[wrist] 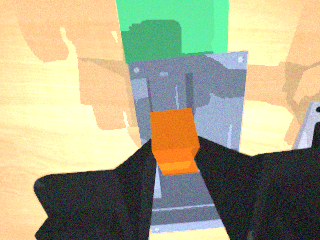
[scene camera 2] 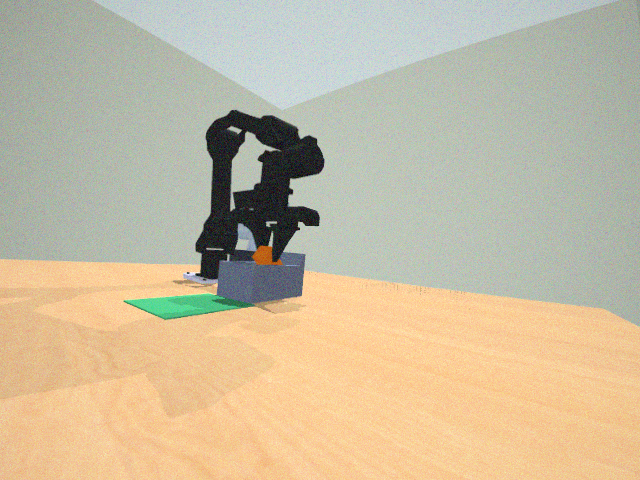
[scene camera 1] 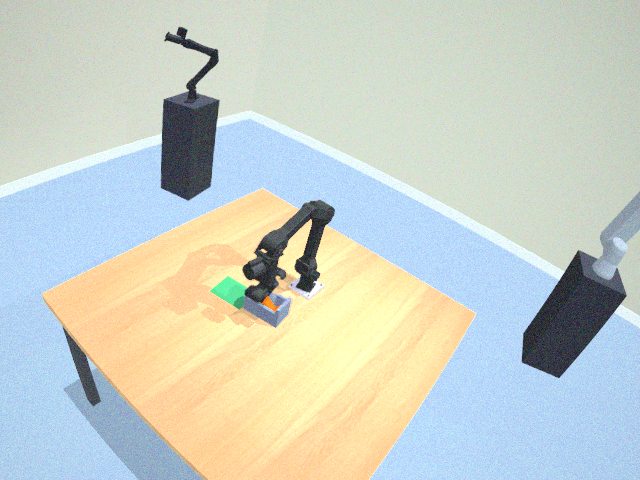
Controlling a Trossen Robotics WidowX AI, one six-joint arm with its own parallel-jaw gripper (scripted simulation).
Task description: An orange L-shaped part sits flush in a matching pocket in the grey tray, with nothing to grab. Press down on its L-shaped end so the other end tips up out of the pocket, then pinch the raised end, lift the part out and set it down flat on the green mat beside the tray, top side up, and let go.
Labels:
gripper: wrist 172,141; scene camera 2; scene camera 1
same spot on gripper: (scene camera 1: 268,290) = (scene camera 2: 264,241)

